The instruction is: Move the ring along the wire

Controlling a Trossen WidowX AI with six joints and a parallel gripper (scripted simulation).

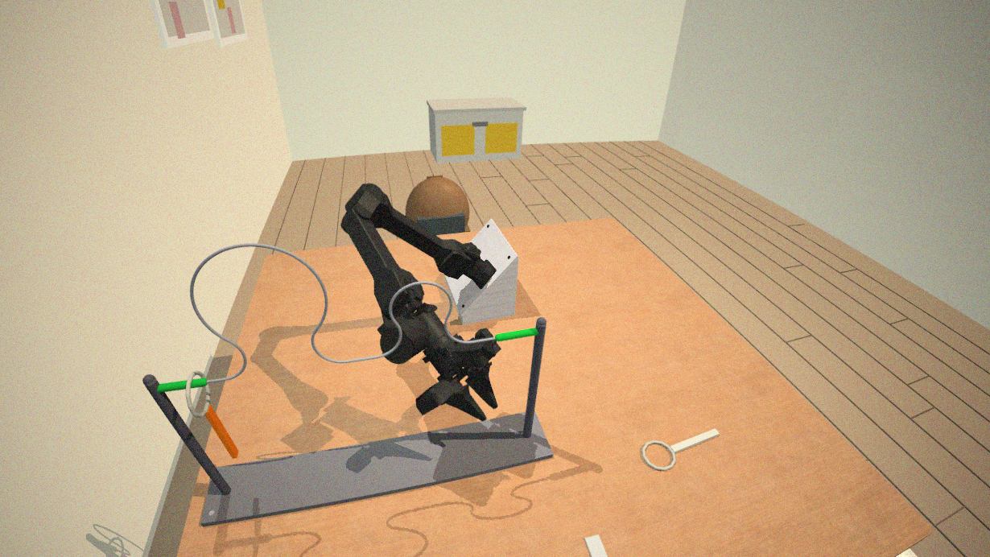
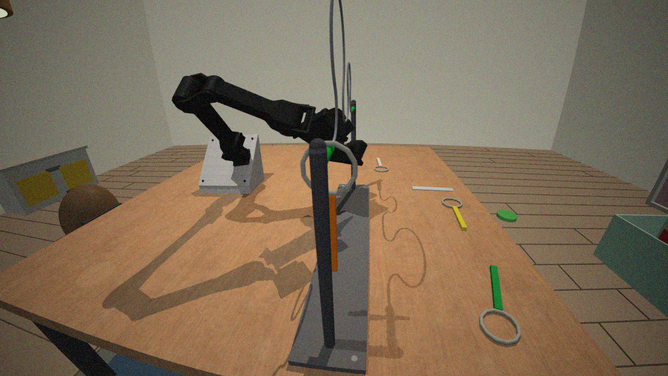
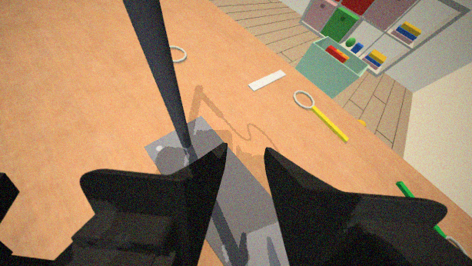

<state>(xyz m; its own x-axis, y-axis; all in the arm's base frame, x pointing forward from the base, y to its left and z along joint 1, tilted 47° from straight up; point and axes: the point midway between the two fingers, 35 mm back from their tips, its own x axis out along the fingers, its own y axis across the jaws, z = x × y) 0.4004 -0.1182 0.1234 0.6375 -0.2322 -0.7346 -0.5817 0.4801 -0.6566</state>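
The orange-handled ring lies 42 cm to the right of my gripper tip, 9 cm above it and 8 cm behind it. Round my gripper tip: white strip: 28 cm ahead, 13 cm below, 9 cm to the left; then white-handled ring: 35 cm to the left, 14 cm ahead, 13 cm below; then ring with handle: 30 cm ahead, 13 cm below, 7 cm to the right.
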